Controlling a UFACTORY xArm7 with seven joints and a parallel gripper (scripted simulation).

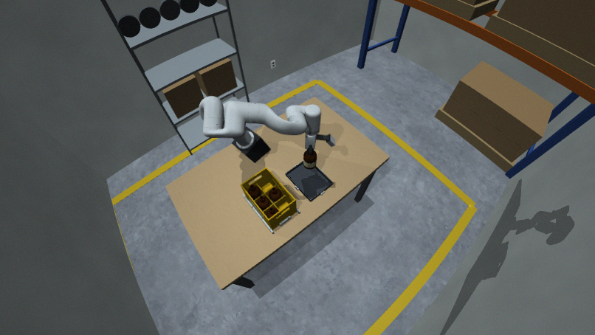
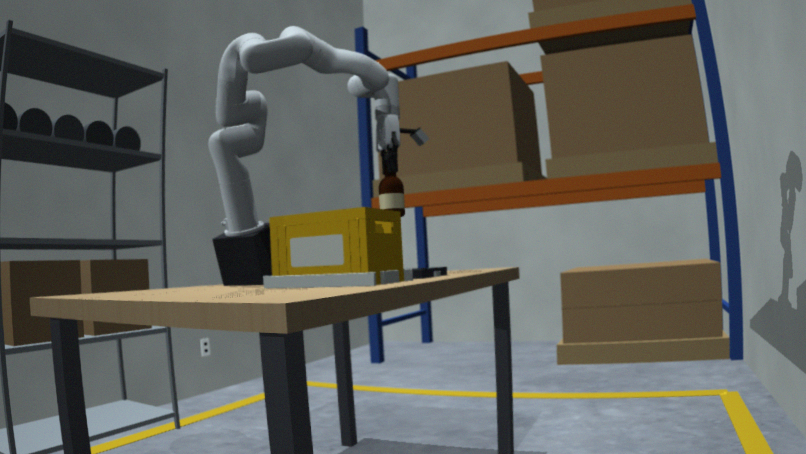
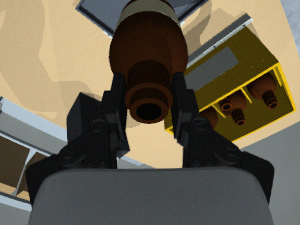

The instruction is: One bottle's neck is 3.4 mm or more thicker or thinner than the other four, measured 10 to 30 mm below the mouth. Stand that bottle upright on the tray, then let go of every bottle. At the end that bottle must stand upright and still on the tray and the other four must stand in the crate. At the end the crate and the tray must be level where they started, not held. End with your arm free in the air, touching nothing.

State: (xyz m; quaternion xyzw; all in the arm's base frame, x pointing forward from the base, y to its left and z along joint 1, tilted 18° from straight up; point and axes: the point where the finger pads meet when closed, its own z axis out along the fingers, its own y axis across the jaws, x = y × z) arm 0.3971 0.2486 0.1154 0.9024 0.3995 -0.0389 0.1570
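My gripper is now 70 mm above the bottle. Round my hand: tray: 320 mm below; crate: 290 mm to the right, 250 mm below, 10 mm behind.
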